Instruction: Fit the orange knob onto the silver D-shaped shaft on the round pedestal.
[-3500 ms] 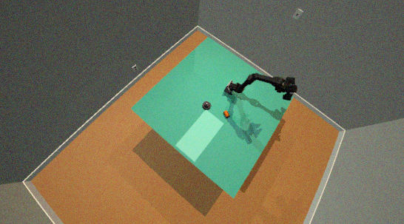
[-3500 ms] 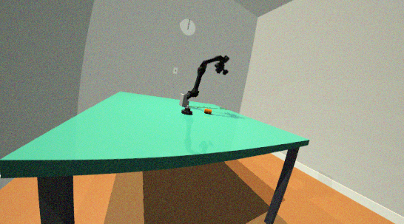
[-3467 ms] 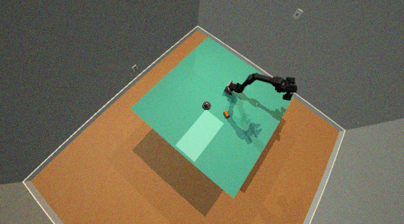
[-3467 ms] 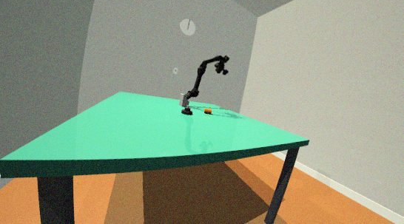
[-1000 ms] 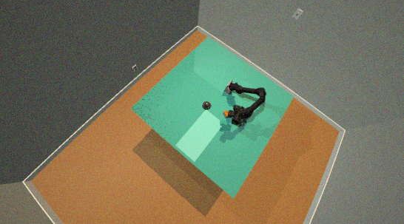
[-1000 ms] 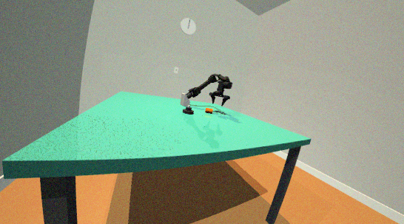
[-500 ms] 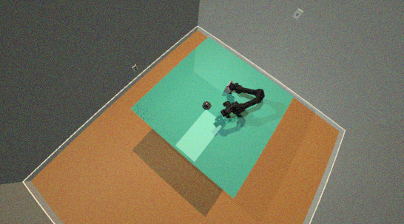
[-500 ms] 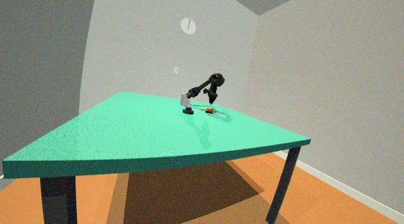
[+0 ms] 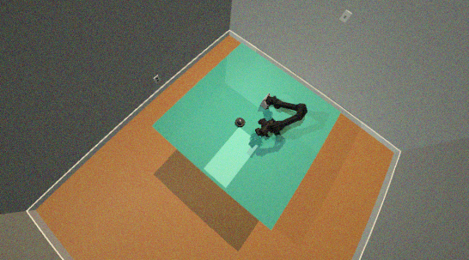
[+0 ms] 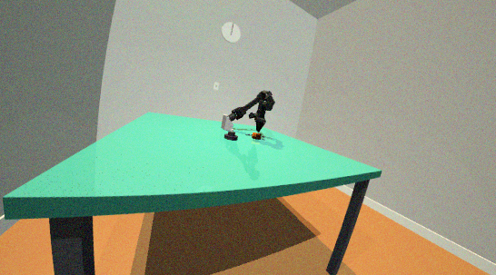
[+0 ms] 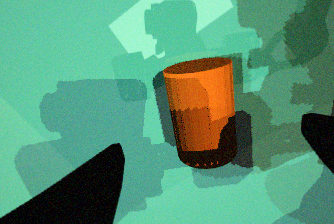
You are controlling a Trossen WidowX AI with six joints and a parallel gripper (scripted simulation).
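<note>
The orange knob is 10 mm behind my gripper tip, 10 mm to the right of it and 30 mm below it. Also, from my gripper tip: round pedestal 40 mm ahead, 220 mm to the right, 20 mm below.
</note>
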